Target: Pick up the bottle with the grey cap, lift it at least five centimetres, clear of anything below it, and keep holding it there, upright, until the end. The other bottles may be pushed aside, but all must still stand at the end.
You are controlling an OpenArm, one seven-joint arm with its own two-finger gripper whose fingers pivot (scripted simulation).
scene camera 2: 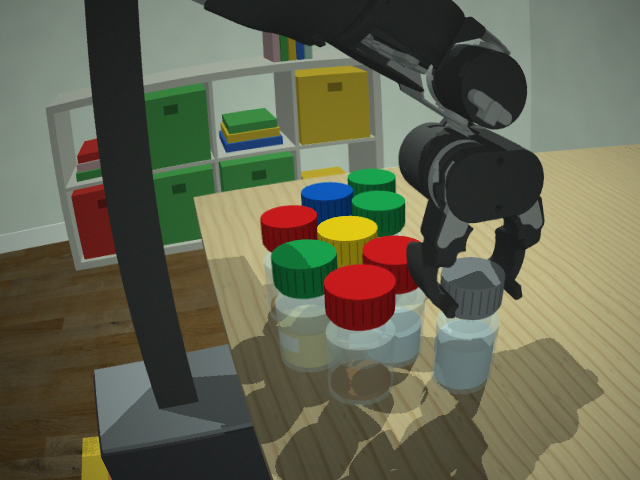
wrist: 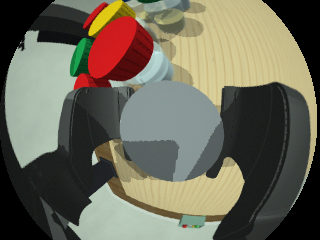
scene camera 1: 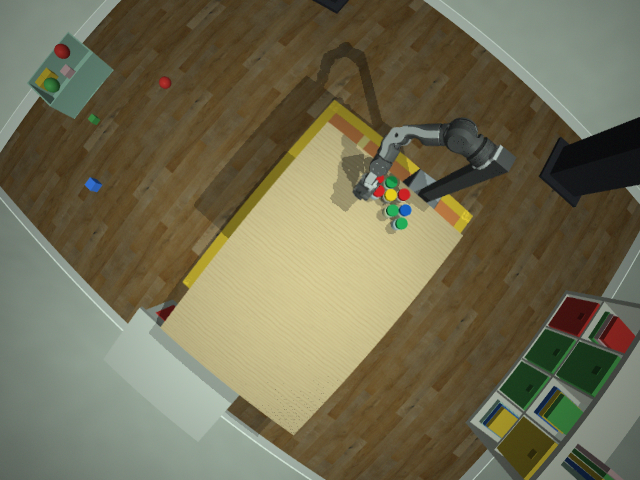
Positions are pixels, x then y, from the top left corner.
Scene:
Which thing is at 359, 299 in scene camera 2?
A red-capped bottle.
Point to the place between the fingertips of my gripper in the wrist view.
At 173, 128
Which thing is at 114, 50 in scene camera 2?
A black arm column.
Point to a black arm column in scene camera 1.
467, 176

